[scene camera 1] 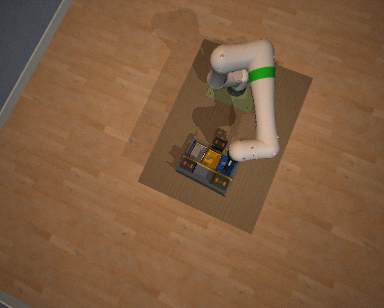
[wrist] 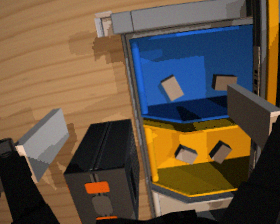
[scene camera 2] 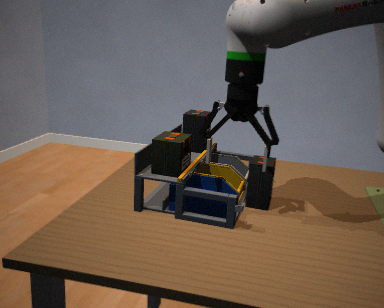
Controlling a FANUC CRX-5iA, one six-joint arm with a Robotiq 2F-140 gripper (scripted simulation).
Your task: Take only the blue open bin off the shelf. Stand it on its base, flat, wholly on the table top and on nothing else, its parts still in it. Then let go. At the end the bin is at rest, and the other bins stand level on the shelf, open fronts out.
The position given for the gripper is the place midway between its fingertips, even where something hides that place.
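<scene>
Grey bin (wrist: pixel 172 201). Yellow bin (scene camera 2: pixel 226 173), (wrist: pixel 206 176). Blue open bin (scene camera 2: pixel 208 207), (wrist: pixel 193 59). The gripper (scene camera 2: pixel 235 165), (wrist: pixel 145 111).
</scene>
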